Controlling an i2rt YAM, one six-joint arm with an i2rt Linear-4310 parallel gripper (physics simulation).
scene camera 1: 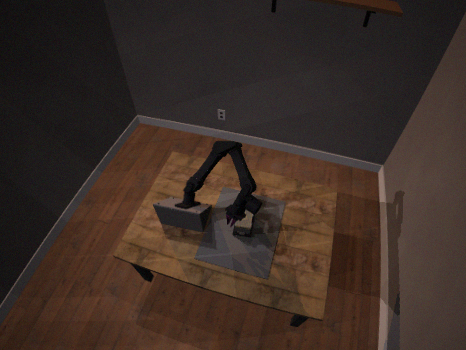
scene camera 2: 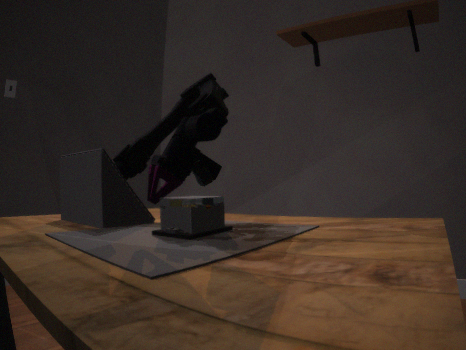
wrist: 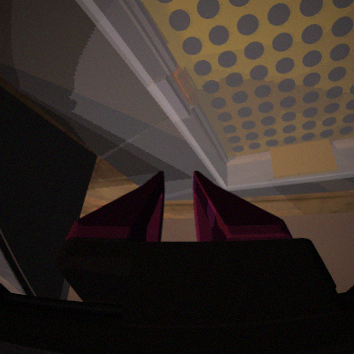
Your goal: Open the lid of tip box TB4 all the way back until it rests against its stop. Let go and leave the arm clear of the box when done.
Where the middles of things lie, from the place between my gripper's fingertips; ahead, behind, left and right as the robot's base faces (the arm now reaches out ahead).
Labels:
Now: hand 70 mm to the right of the lid (wrist: 256, 97) and 60 mm short of it. The rest, counted from my hand: grey mat (scene camera 2: 133, 248): 70 mm below, 70 mm ahead, 40 mm to the left; then tip box TB4 (scene camera 2: 189, 223): 70 mm to the left, 60 mm ahead, 30 mm below.

